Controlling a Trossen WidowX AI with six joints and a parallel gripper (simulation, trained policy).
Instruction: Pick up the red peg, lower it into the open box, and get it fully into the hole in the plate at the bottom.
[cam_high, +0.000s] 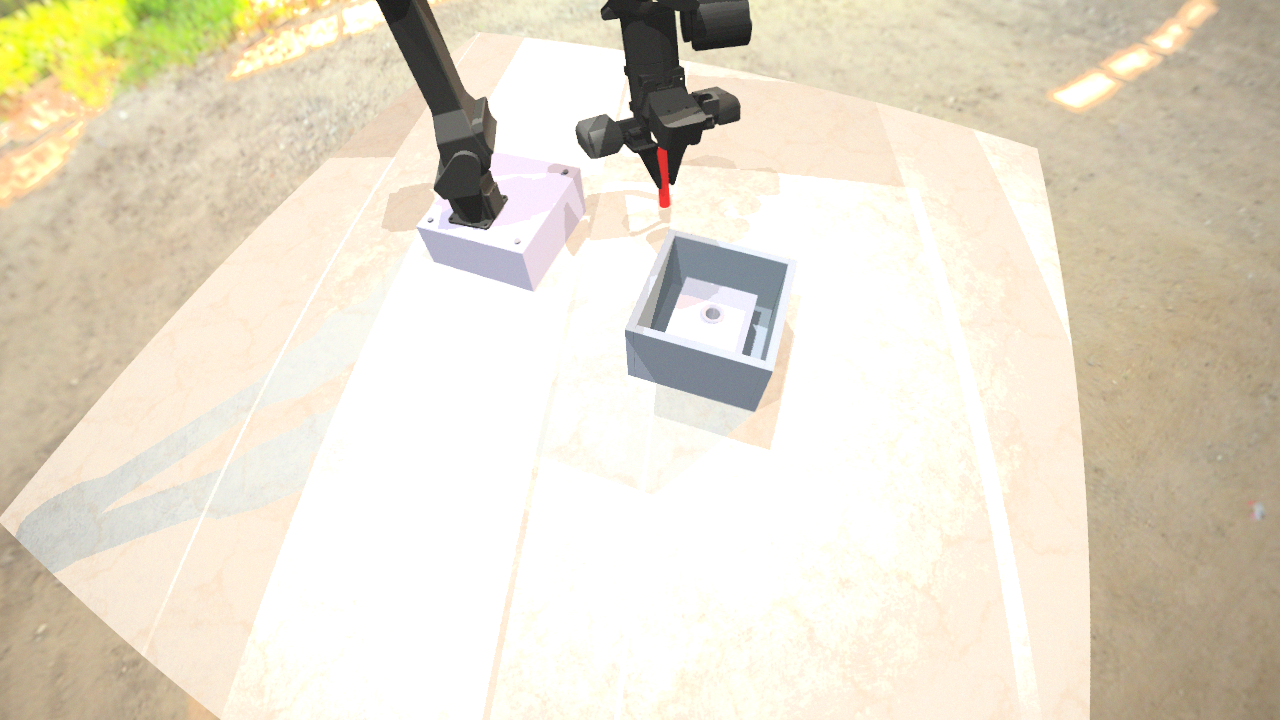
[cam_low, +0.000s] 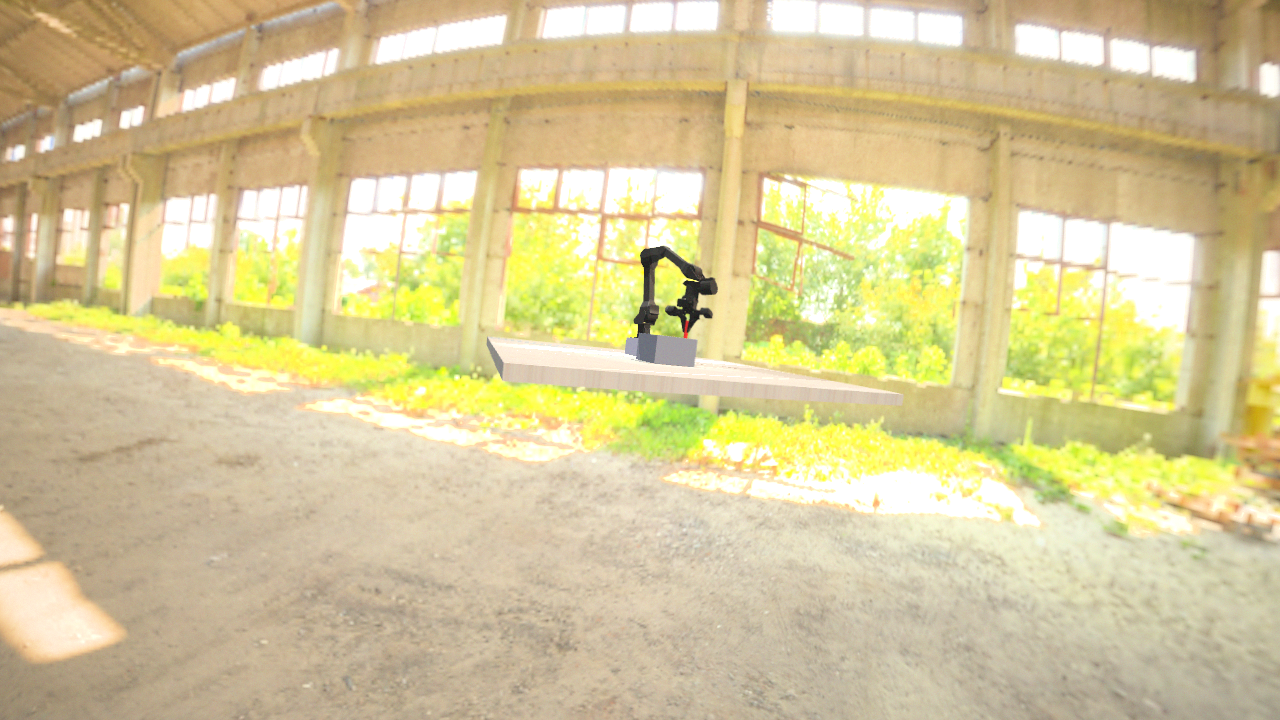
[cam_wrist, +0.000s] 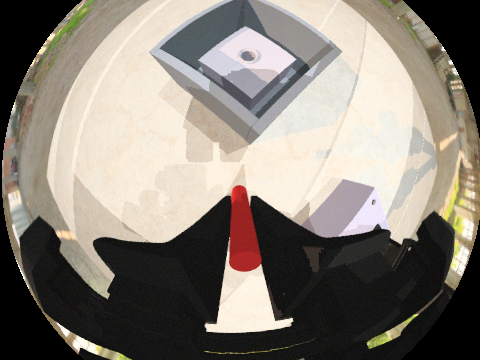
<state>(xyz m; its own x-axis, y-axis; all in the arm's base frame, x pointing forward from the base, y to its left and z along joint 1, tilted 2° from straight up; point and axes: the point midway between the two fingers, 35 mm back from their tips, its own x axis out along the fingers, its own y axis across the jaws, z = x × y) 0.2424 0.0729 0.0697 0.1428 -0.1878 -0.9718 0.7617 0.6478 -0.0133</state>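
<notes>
My gripper tip is now 130 mm to the left of the pale plate, 100 mm short of it and 80 mm above it. From my gripper tip the other things lie so: red peg (10 mm to the left, 10 mm above); then grey box (130 mm to the right, 100 mm below, 100 mm ahead).
</notes>
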